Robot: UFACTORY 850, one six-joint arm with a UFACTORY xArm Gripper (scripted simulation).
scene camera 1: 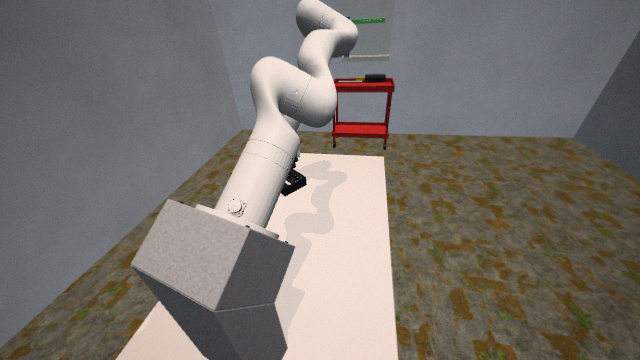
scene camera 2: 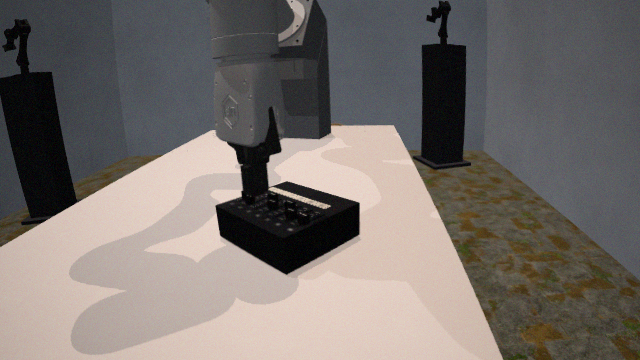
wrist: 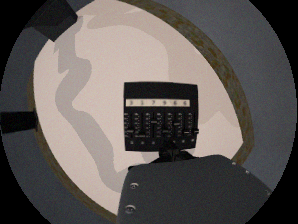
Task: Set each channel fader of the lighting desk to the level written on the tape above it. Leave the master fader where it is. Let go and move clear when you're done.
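Note:
Gripper (scene camera 2: 256,192) visible. Same gripper (wrist: 166,148) visible too.

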